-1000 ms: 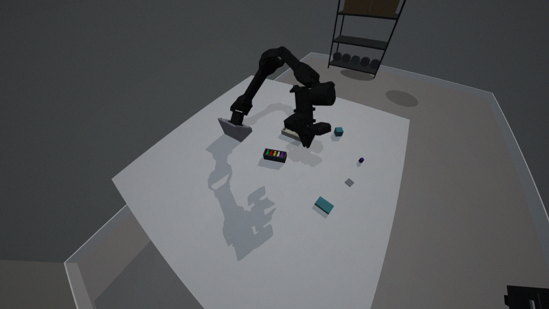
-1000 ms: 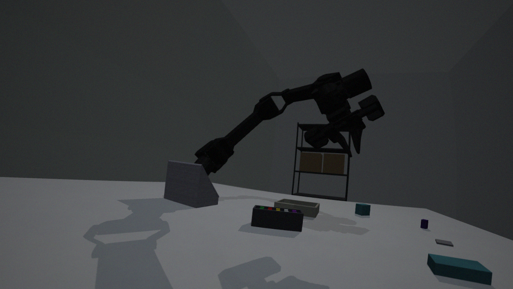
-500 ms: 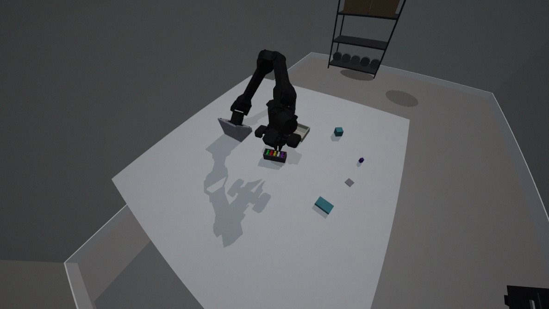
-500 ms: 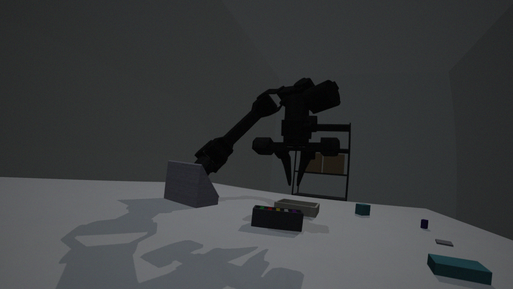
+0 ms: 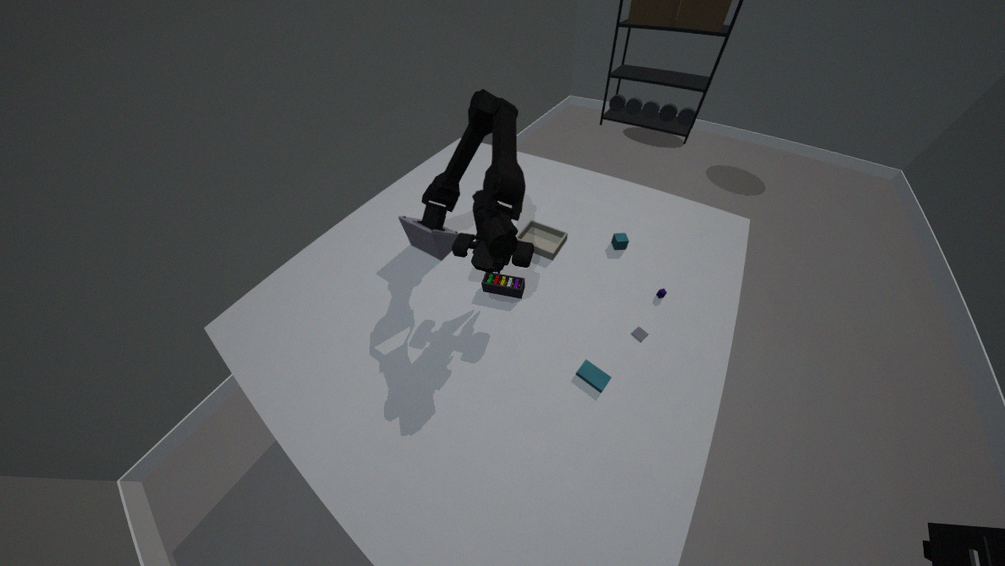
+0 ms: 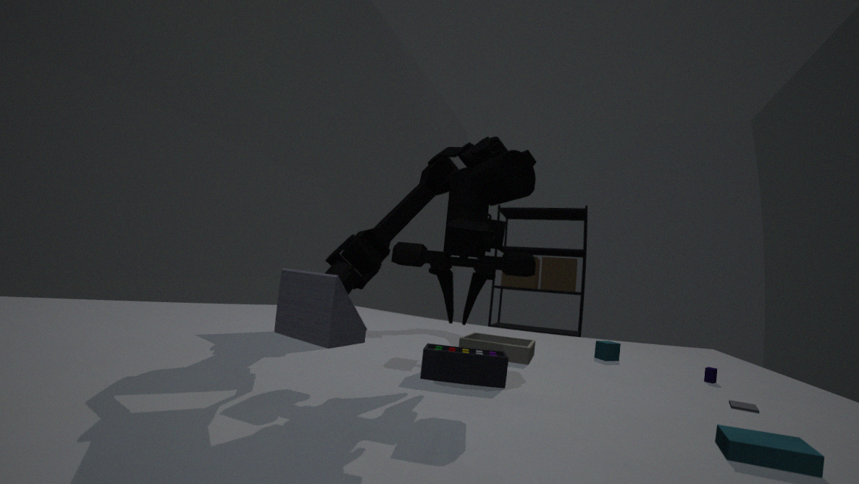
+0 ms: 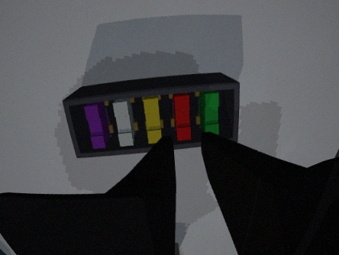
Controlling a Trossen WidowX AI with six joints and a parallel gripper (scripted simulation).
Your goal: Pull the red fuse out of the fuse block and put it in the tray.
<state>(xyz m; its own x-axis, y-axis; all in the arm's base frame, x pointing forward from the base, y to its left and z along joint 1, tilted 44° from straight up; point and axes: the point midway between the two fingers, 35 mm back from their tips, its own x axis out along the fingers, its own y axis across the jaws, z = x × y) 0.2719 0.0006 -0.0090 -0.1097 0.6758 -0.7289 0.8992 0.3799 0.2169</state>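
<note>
The red fuse is 50 mm below my gripper tip. From my gripper tip the other things lie so: beige tray (10 mm behind, 220 mm to the left, 70 mm below); teal cube (190 mm ahead, 350 mm to the left, 60 mm below); flat grey tile (370 mm ahead, 110 mm to the left, 70 mm below).
</note>
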